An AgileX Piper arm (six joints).
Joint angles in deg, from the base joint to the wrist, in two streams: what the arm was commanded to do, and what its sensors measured. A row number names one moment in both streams.
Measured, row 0: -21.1 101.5 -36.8 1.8 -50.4 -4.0
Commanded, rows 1 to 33: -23.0 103.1 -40.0 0.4 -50.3 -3.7; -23.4 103.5 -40.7 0.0 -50.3 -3.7; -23.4 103.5 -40.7 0.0 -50.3 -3.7; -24.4 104.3 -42.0 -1.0 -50.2 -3.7; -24.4 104.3 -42.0 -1.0 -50.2 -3.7; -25.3 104.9 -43.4 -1.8 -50.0 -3.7; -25.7 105.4 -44.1 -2.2 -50.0 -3.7; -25.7 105.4 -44.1 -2.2 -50.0 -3.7; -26.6 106.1 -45.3 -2.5 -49.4 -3.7; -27.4 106.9 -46.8 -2.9 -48.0 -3.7; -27.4 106.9 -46.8 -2.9 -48.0 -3.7; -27.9 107.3 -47.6 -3.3 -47.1 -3.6; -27.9 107.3 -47.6 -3.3 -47.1 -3.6; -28.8 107.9 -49.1 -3.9 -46.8 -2.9; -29.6 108.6 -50.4 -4.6 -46.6 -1.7; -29.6 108.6 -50.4 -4.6 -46.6 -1.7; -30.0 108.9 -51.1 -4.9 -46.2 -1.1; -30.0 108.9 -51.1 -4.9 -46.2 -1.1; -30.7 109.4 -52.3 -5.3 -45.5 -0.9; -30.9 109.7 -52.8 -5.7 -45.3 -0.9; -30.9 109.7 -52.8 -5.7 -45.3 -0.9; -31.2 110.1 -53.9 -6.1 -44.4 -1.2; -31.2 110.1 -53.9 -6.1 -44.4 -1.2; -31.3 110.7 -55.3 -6.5 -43.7 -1.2; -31.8 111.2 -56.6 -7.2 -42.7 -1.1; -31.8 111.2 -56.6 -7.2 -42.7 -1.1; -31.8 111.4 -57.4 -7.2 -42.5 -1.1; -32.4 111.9 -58.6 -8.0 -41.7 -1.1; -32.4 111.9 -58.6 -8.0 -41.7 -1.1; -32.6 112.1 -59.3 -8.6 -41.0 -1.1; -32.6 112.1 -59.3 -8.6 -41.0 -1.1; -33.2 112.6 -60.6 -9.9 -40.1 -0.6; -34.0 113.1 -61.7 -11.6 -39.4 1.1
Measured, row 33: -35.2 112.3 -58.2 -1.5 -36.4 -0.5
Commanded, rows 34 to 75: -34.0 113.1 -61.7 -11.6 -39.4 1.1; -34.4 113.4 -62.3 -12.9 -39.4 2.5; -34.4 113.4 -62.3 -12.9 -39.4 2.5; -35.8 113.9 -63.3 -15.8 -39.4 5.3; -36.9 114.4 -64.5 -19.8 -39.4 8.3; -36.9 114.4 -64.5 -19.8 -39.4 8.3; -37.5 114.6 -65.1 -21.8 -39.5 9.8; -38.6 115.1 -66.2 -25.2 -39.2 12.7; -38.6 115.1 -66.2 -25.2 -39.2 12.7; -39.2 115.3 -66.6 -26.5 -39.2 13.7; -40.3 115.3 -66.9 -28.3 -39.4 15.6; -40.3 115.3 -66.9 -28.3 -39.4 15.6; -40.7 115.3 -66.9 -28.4 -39.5 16.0; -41.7 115.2 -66.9 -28.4 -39.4 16.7; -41.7 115.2 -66.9 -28.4 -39.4 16.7; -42.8 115.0 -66.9 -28.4 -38.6 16.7; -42.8 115.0 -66.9 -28.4 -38.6 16.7; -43.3 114.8 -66.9 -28.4 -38.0 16.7; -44.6 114.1 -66.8 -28.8 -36.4 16.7; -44.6 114.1 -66.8 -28.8 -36.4 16.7; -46.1 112.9 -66.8 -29.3 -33.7 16.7; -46.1 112.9 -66.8 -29.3 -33.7 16.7; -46.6 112.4 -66.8 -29.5 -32.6 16.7; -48.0 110.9 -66.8 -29.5 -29.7 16.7; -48.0 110.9 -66.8 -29.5 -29.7 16.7; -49.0 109.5 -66.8 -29.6 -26.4 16.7; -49.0 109.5 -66.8 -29.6 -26.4 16.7; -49.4 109.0 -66.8 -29.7 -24.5 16.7; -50.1 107.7 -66.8 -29.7 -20.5 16.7; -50.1 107.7 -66.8 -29.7 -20.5 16.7; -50.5 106.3 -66.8 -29.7 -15.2 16.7; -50.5 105.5 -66.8 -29.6 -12.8 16.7; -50.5 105.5 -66.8 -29.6 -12.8 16.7; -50.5 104.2 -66.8 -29.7 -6.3 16.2; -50.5 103.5 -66.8 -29.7 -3.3 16.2; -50.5 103.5 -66.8 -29.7 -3.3 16.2; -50.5 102.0 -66.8 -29.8 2.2 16.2; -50.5 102.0 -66.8 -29.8 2.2 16.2; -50.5 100.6 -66.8 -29.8 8.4 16.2; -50.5 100.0 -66.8 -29.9 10.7 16.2; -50.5 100.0 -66.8 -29.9 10.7 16.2; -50.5 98.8 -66.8 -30.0 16.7 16.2
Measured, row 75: -50.1 100.9 -66.4 -29.6 8.4 16.6
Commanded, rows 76 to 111: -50.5 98.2 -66.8 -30.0 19.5 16.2; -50.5 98.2 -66.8 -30.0 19.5 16.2; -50.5 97.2 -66.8 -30.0 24.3 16.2; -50.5 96.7 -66.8 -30.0 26.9 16.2; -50.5 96.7 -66.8 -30.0 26.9 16.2; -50.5 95.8 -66.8 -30.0 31.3 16.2; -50.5 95.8 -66.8 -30.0 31.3 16.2; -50.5 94.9 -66.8 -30.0 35.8 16.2; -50.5 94.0 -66.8 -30.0 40.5 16.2; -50.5 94.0 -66.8 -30.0 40.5 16.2; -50.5 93.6 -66.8 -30.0 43.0 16.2; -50.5 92.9 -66.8 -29.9 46.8 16.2; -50.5 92.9 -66.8 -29.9 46.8 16.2; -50.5 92.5 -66.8 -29.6 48.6 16.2; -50.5 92.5 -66.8 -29.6 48.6 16.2; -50.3 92.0 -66.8 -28.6 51.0 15.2; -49.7 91.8 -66.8 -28.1 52.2 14.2; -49.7 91.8 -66.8 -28.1 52.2 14.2; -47.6 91.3 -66.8 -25.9 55.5 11.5; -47.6 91.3 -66.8 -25.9 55.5 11.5; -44.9 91.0 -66.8 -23.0 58.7 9.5; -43.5 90.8 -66.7 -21.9 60.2 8.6; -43.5 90.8 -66.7 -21.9 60.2 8.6; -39.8 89.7 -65.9 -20.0 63.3 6.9; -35.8 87.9 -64.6 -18.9 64.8 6.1; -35.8 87.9 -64.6 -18.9 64.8 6.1; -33.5 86.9 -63.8 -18.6 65.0 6.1; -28.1 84.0 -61.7 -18.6 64.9 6.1; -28.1 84.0 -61.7 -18.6 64.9 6.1; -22.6 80.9 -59.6 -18.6 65.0 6.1; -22.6 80.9 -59.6 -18.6 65.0 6.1; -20.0 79.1 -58.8 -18.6 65.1 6.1; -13.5 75.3 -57.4 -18.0 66.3 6.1; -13.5 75.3 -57.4 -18.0 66.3 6.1; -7.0 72.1 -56.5 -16.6 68.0 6.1; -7.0 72.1 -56.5 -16.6 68.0 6.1
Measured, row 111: -14.3 76.5 -58.0 -18.2 65.3 6.5
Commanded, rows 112 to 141: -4.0 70.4 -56.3 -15.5 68.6 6.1; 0.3 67.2 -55.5 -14.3 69.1 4.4; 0.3 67.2 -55.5 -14.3 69.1 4.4; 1.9 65.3 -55.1 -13.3 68.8 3.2; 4.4 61.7 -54.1 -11.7 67.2 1.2; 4.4 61.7 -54.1 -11.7 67.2 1.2; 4.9 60.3 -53.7 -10.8 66.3 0.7; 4.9 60.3 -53.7 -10.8 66.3 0.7; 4.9 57.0 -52.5 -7.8 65.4 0.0; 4.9 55.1 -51.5 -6.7 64.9 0.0; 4.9 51.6 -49.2 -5.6 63.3 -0.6; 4.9 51.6 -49.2 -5.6 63.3 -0.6; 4.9 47.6 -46.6 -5.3 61.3 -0.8; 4.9 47.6 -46.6 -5.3 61.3 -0.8; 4.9 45.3 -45.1 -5.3 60.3 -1.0; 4.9 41.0 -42.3 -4.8 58.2 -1.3; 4.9 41.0 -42.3 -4.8 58.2 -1.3; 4.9 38.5 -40.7 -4.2 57.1 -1.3; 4.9 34.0 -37.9 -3.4 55.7 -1.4; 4.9 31.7 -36.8 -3.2 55.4 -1.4; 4.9 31.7 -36.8 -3.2 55.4 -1.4; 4.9 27.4 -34.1 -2.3 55.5 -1.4; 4.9 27.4 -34.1 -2.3 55.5 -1.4; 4.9 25.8 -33.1 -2.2 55.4 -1.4; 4.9 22.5 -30.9 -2.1 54.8 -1.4; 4.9 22.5 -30.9 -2.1 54.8 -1.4; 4.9 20.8 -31.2 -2.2 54.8 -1.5; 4.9 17.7 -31.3 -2.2 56.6 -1.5; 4.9 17.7 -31.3 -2.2 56.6 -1.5; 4.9 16.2 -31.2 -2.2 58.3 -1.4
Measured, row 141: 4.7 19.9 -31.4 -2.4 56.3 -1.1
